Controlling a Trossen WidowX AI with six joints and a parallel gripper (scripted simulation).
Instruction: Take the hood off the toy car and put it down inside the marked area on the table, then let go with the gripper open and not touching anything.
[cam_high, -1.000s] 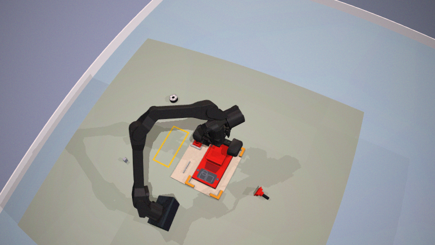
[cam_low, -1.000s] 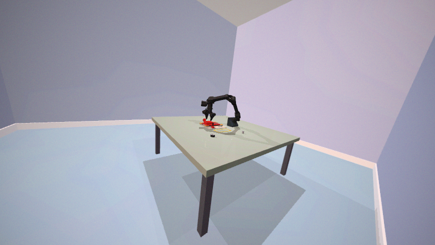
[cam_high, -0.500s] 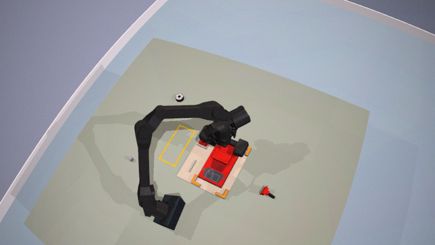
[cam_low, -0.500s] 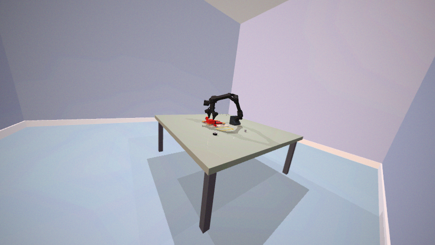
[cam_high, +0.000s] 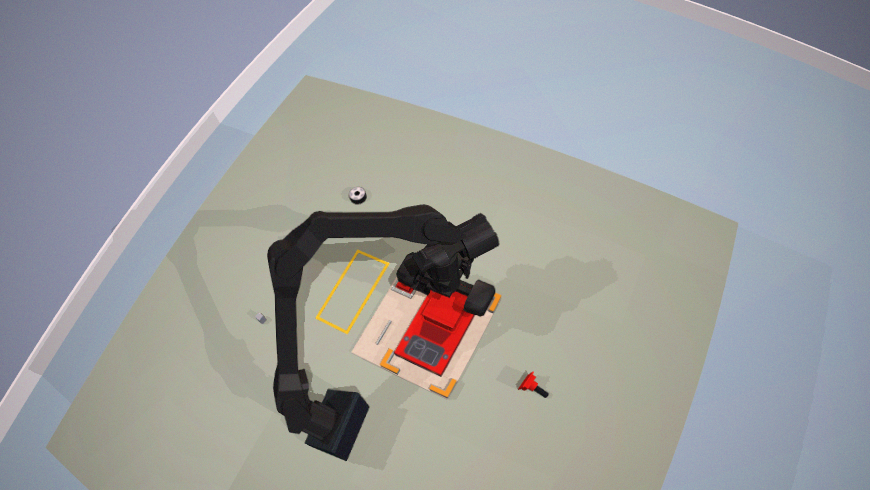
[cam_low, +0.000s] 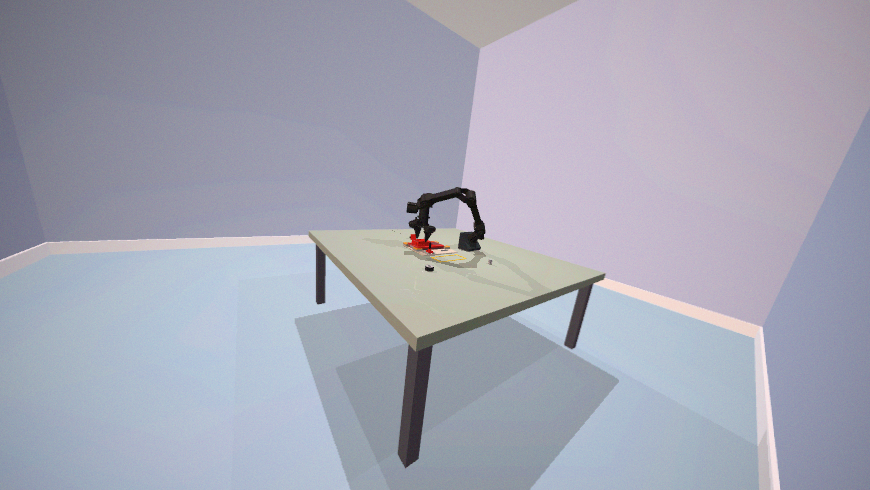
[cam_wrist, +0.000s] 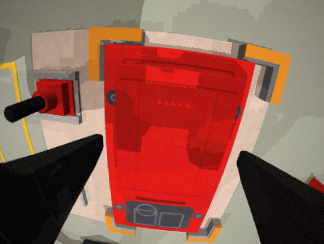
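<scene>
Now: the red hood 10 mm below my gripper tip. Also, from my gripper tip: small wheel 180 mm ahead, 330 mm to the left, 40 mm below.
</scene>
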